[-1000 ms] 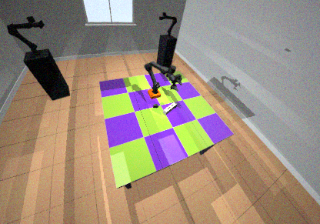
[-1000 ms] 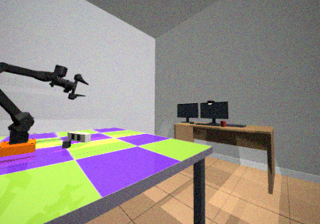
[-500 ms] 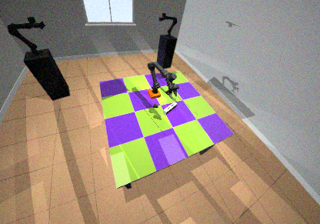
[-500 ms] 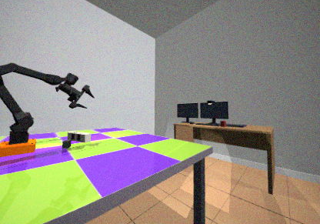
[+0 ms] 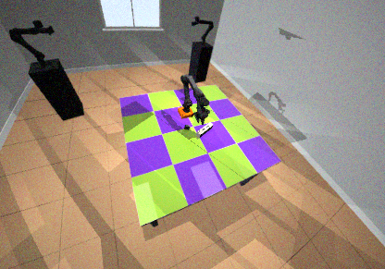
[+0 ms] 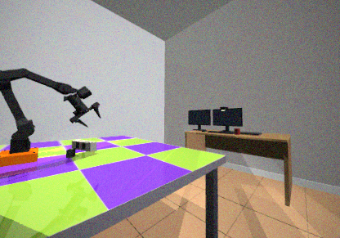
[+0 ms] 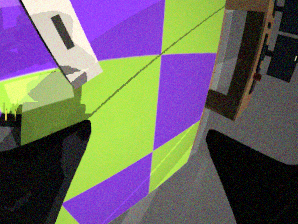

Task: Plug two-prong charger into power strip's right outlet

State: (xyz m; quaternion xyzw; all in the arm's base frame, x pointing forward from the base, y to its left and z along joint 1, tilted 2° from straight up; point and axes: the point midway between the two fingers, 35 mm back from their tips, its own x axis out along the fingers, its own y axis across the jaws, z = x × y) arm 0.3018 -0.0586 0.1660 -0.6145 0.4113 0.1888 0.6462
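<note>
The black two-prong charger lies 130 mm behind my gripper tip, 20 mm to the right of it and 160 mm below it.
</note>
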